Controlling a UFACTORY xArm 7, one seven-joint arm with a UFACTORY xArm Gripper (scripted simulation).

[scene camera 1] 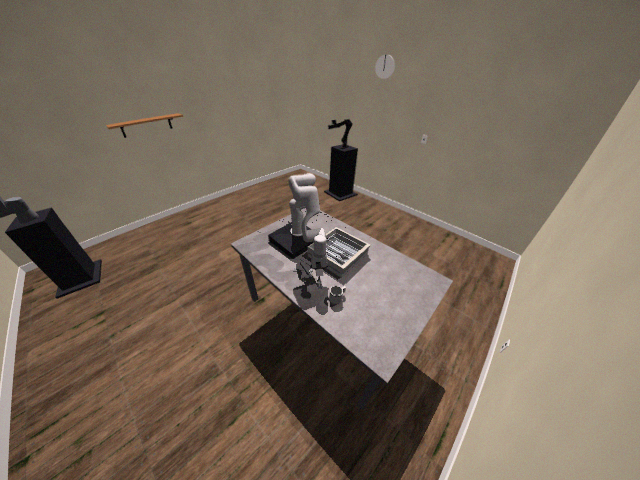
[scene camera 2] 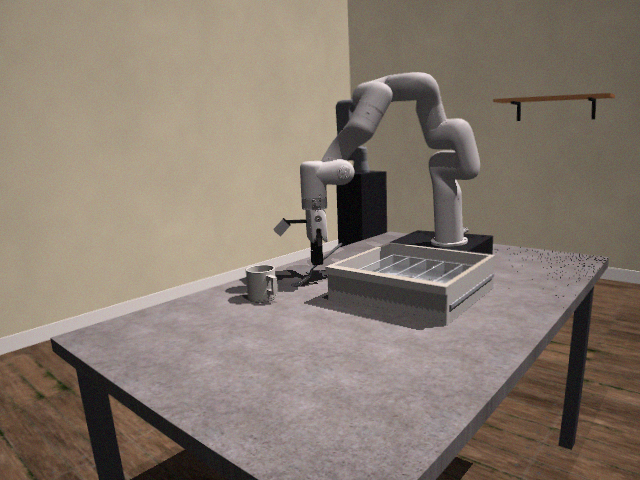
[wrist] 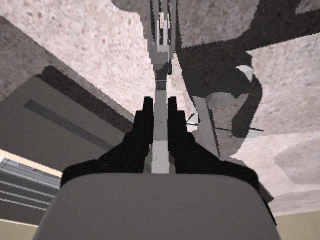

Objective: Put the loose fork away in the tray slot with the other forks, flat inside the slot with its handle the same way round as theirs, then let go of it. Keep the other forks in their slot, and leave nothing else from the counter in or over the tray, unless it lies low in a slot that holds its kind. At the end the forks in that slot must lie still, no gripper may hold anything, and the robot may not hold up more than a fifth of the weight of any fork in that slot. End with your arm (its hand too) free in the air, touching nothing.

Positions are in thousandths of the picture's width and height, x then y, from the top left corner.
Scene:
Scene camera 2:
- my gripper: 496,549
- pale mug: 409,586
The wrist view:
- my gripper: 502,452
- flat utensil: 602,331

